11 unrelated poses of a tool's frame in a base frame.
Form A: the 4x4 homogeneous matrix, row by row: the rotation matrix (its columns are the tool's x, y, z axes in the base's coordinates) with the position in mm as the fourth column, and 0 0 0 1 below. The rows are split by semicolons.
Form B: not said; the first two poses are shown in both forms.
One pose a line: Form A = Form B
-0.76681, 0.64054, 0.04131, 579.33; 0.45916, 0.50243, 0.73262, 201.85; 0.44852, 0.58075, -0.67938, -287.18; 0, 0, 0, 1 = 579.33, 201.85, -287.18; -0.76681, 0.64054, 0.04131; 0.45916, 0.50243, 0.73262; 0.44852, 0.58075, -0.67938
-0.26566, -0.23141, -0.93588, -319.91; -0.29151, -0.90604, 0.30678, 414.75; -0.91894, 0.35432, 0.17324, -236.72; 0, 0, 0, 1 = -319.91, 414.75, -236.72; -0.26566, -0.23141, -0.93588; -0.29151, -0.90604, 0.30678; -0.91894, 0.35432, 0.17324
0.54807, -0.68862, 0.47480, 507.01; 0.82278, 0.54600, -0.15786, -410.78; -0.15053, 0.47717, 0.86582, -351.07; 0, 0, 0, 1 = 507.01, -410.78, -351.07; 0.54807, -0.68862, 0.47480; 0.82278, 0.54600, -0.15786; -0.15053, 0.47717, 0.86582
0.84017, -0.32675, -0.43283, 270.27; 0.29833, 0.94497, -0.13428, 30.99; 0.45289, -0.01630, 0.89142, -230.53; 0, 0, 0, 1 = 270.27, 30.99, -230.53; 0.84017, -0.32675, -0.43283; 0.29833, 0.94497, -0.13428; 0.45289, -0.01630, 0.89142
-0.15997, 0.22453, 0.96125, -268.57; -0.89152, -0.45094, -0.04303, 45.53; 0.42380, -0.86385, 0.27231, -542.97; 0, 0, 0, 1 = -268.57, 45.53, -542.97; -0.15997, 0.22453, 0.96125; -0.89152, -0.45094, -0.04303; 0.42380, -0.86385, 0.27231
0.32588, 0.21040, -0.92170, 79.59; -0.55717, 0.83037, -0.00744, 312.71; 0.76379, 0.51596, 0.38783, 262.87; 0, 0, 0, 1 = 79.59, 312.71, 262.87; 0.32588, 0.21040, -0.92170; -0.55717, 0.83037, -0.00744; 0.76379, 0.51596, 0.38783
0.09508, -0.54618, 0.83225, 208.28; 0.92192, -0.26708, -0.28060, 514.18; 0.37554, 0.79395, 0.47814, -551.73; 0, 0, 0, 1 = 208.28, 514.18, -551.73; 0.09508, -0.54618, 0.83225; 0.92192, -0.26708, -0.28060; 0.37554, 0.79395, 0.47814
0.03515, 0.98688, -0.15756, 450.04; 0.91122, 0.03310, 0.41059, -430.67; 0.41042, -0.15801, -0.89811, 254.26; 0, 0, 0, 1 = 450.04, -430.67, 254.26; 0.03515, 0.98688, -0.15756; 0.91122, 0.03310, 0.41059; 0.41042, -0.15801, -0.89811
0.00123, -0.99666, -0.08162, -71.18; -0.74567, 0.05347, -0.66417, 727.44; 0.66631, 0.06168, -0.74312, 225.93; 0, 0, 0, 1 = -71.18, 727.44, 225.93; 0.00123, -0.99666, -0.08162; -0.74567, 0.05347, -0.66417; 0.66631, 0.06168, -0.74312
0.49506, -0.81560, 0.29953, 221.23; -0.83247, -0.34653, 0.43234, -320.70; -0.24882, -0.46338, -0.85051, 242.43; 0, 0, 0, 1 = 221.23, -320.70, 242.43; 0.49506, -0.81560, 0.29953; -0.83247, -0.34653, 0.43234; -0.24882, -0.46338, -0.85051
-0.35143, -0.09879, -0.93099, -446.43; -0.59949, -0.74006, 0.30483, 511.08; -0.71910, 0.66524, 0.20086, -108.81; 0, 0, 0, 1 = -446.43, 511.08, -108.81; -0.35143, -0.09879, -0.93099; -0.59949, -0.74006, 0.30483; -0.71910, 0.66524, 0.20086
